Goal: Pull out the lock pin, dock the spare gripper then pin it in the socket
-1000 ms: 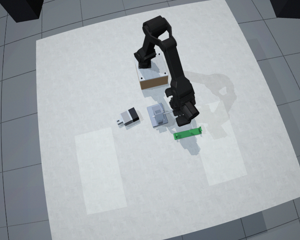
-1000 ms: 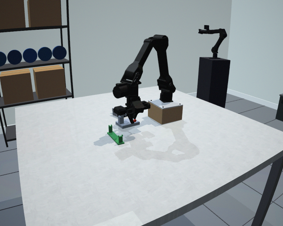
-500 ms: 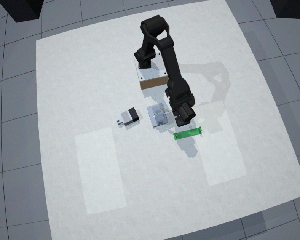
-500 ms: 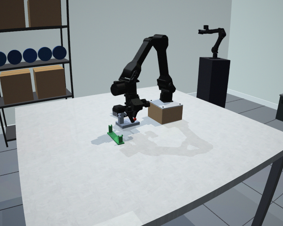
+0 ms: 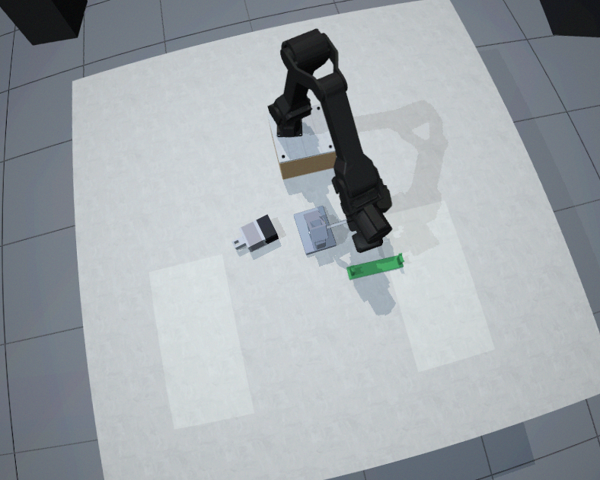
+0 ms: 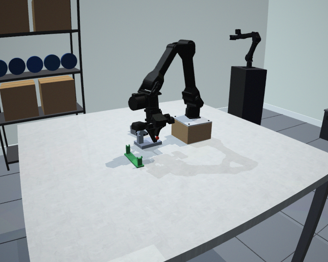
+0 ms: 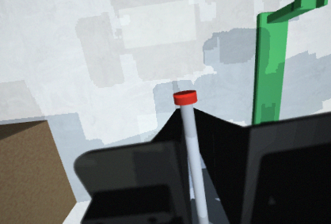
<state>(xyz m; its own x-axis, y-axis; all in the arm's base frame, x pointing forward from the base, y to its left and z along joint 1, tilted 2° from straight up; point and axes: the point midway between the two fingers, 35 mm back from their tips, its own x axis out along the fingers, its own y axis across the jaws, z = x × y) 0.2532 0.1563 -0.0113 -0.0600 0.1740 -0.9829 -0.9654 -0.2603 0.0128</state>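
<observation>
The green rack is 110 mm ahead of my gripper tip, 40 mm to the left of it and 30 mm below it. Round my gripper tip: grey mount: 100 mm to the right, 20 mm ahead; spare gripper: 260 mm to the right, 30 mm below, 20 mm ahead.
</observation>
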